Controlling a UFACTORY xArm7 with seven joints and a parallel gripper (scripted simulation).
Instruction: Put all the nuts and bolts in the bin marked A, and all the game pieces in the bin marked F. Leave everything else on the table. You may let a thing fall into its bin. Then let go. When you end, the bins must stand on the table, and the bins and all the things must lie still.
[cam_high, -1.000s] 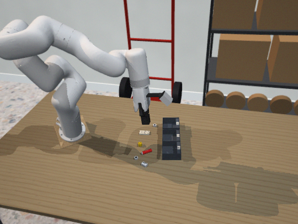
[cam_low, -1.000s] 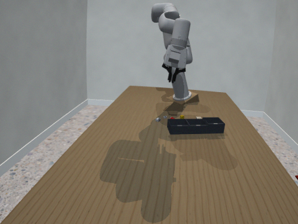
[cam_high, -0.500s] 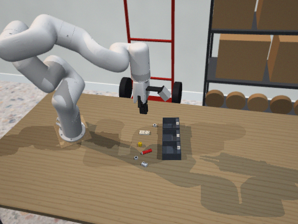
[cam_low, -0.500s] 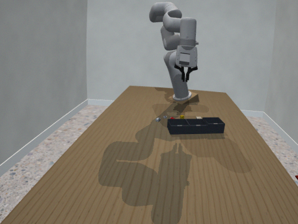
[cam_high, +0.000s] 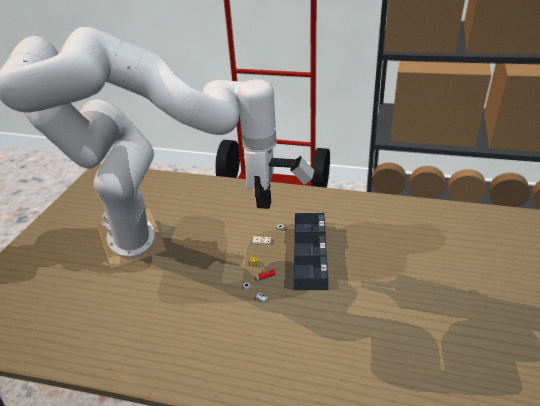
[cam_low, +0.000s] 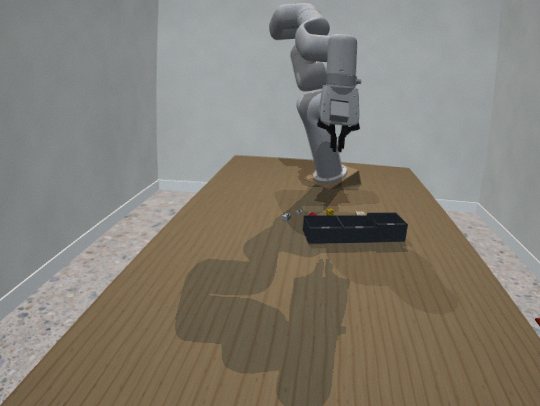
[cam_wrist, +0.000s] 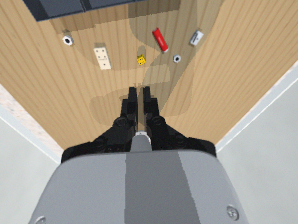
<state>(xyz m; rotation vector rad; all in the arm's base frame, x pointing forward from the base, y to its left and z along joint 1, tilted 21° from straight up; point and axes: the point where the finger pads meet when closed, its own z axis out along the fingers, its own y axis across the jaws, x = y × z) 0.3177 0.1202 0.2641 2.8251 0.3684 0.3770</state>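
Right now my hand is 19 cm above the dark bin, 9 cm short of it and 7 cm to the right of it. Also, from my hand: white domino (21 cm below, 8 cm to the left, 5 cm behind); then yellow die (20 cm below, 4 cm behind, 1 cm to the right); then red cylinder (20 cm below, 4 cm to the right, 1 cm ahead).
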